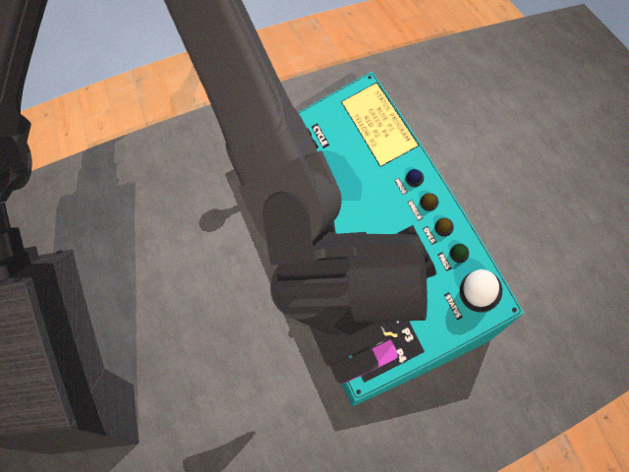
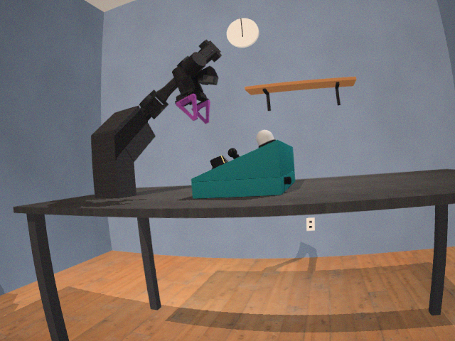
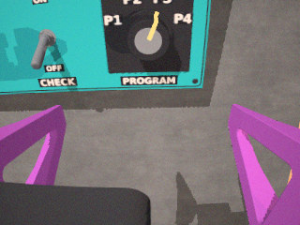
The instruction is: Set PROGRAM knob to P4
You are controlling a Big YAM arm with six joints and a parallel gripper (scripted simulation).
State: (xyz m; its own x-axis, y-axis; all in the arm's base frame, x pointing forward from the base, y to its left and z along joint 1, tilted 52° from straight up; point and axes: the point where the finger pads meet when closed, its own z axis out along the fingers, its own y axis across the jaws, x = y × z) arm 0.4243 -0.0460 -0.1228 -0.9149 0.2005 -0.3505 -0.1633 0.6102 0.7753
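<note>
Now: hand 140 mm above the check toggle, 120 mm to the right of it and 20 mm short of it. Also, from my hand: teal console (190 mm to the left, 160 mm below, 50 mm ahead); mode knob (240 mm to the left, 140 mm below); hold lever (360 mm to the left, 130 mm below, 40 mm behind).
</note>
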